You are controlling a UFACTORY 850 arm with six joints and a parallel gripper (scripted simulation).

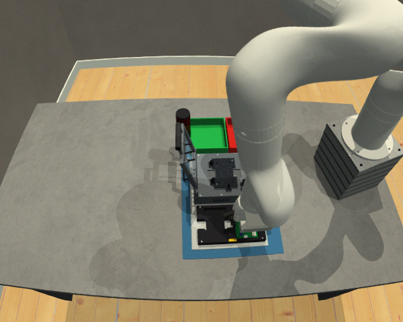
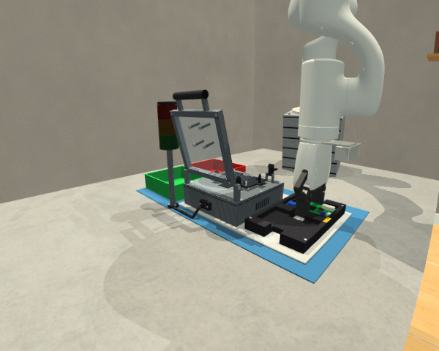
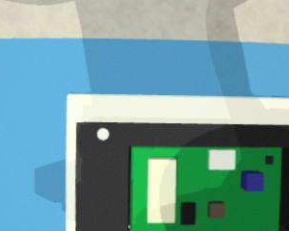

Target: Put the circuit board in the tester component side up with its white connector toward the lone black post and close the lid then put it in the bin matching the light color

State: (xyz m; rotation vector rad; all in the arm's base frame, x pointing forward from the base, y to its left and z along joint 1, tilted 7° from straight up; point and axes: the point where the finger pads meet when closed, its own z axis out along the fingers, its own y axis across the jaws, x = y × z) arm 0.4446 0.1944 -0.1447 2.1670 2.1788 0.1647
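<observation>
Now: the black latch block 110 mm to the right of my hand and 60 mm above it. From my hand the other things lie so: tester bed: 70 mm ahead, 160 mm to the right, 50 mm above; tester lid: 190 mm ahead, 170 mm to the right, 160 mm above; green circuit board: right at my hand.
</observation>
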